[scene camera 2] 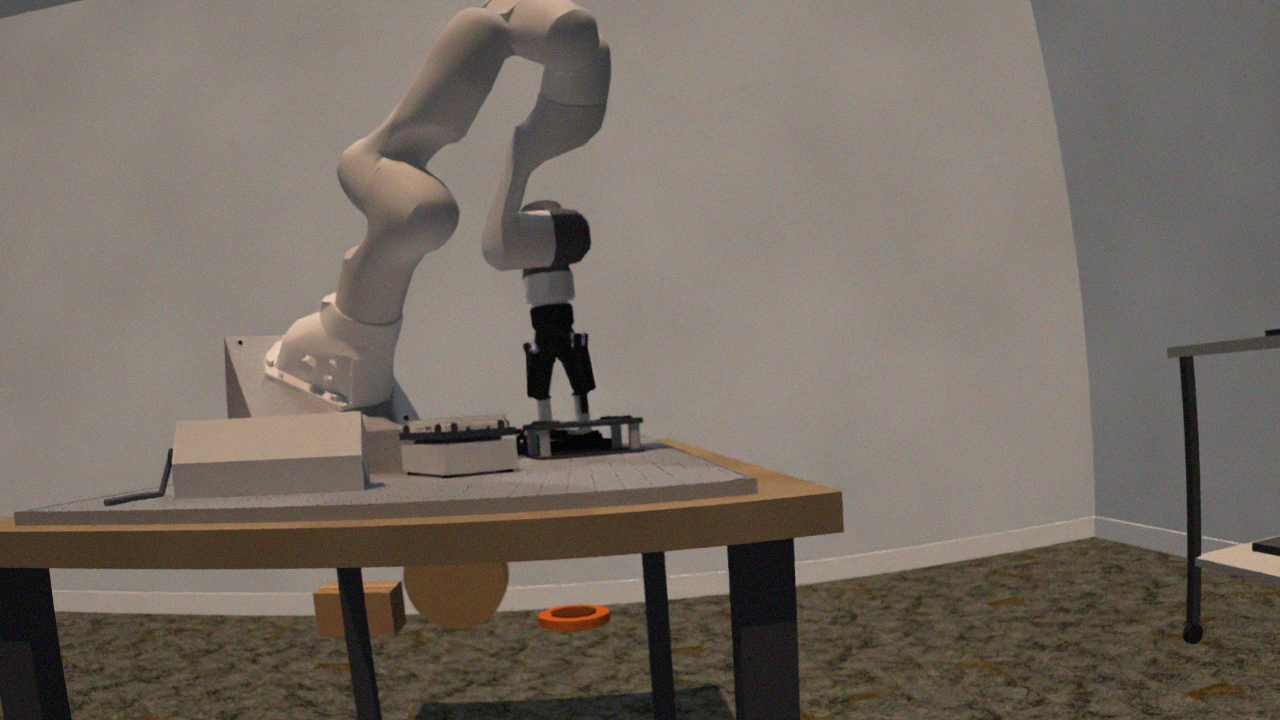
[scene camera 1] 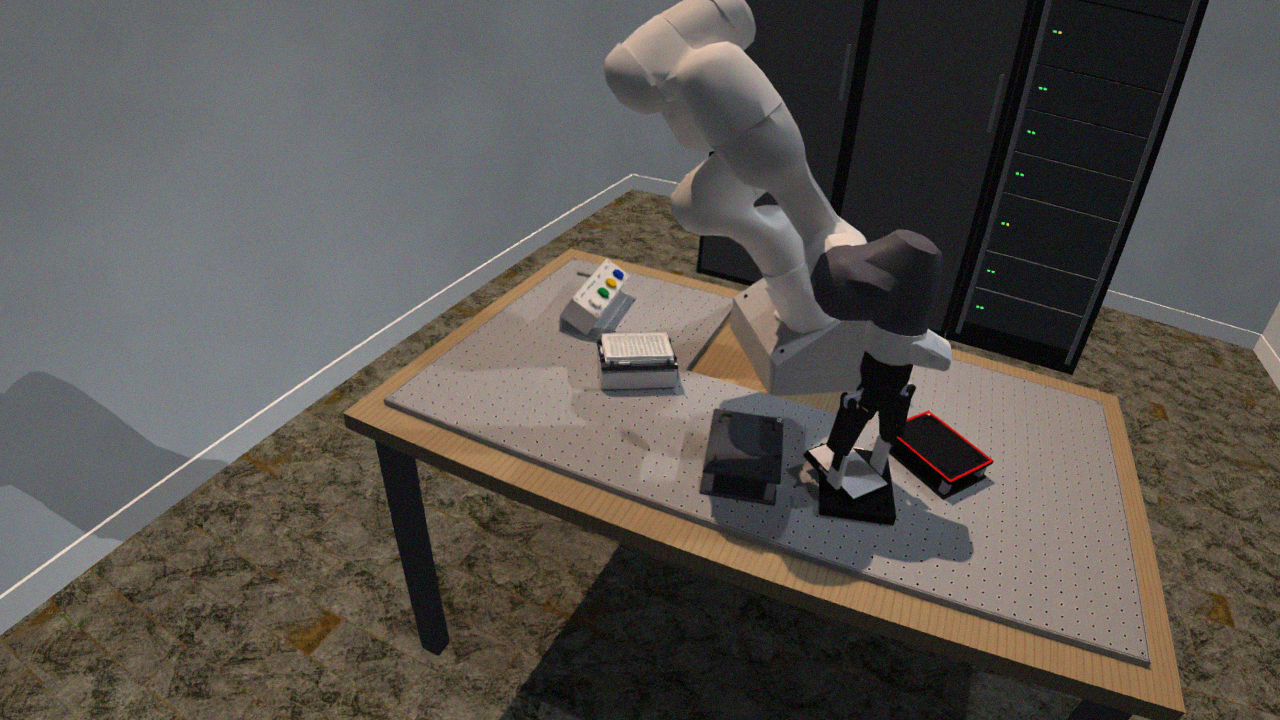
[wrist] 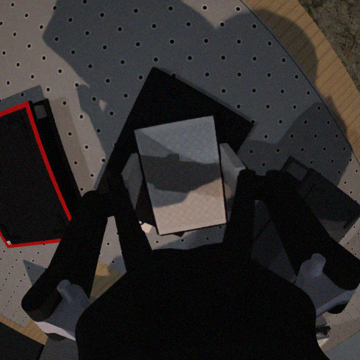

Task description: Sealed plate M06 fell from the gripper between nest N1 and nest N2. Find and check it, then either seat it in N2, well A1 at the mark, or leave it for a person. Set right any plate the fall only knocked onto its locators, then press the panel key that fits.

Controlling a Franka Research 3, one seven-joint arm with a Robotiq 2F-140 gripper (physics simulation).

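Note:
The plate [scene camera 1: 861, 484] [wrist: 185, 200], with a pale, shiny top, lies askew over a black nest [scene camera 1: 856, 508] [wrist: 155, 92], turned relative to it. Whether it is level I cannot tell. A label at the nest's near edge is mostly hidden in the wrist view. My gripper [scene camera 1: 859, 463] [scene camera 2: 563, 413] [wrist: 180, 159] points down and is shut on the plate, one pad against each long side. A second pale plate [scene camera 1: 637, 345] sits on a white nest [scene camera 1: 638, 377] [scene camera 2: 459, 456]. The key panel [scene camera 1: 597, 295] [scene camera 2: 268, 447] has white, green, yellow and blue keys.
A black tray with a red rim [scene camera 1: 944, 447] [wrist: 49, 160] stands close beside the black nest. A dark, see-through raised stand [scene camera 1: 742, 447] is on its other side, towards the white nest. The robot base [scene camera 1: 805, 353] is behind them. The table's wooden edge [scene camera 1: 760, 565] runs along the front.

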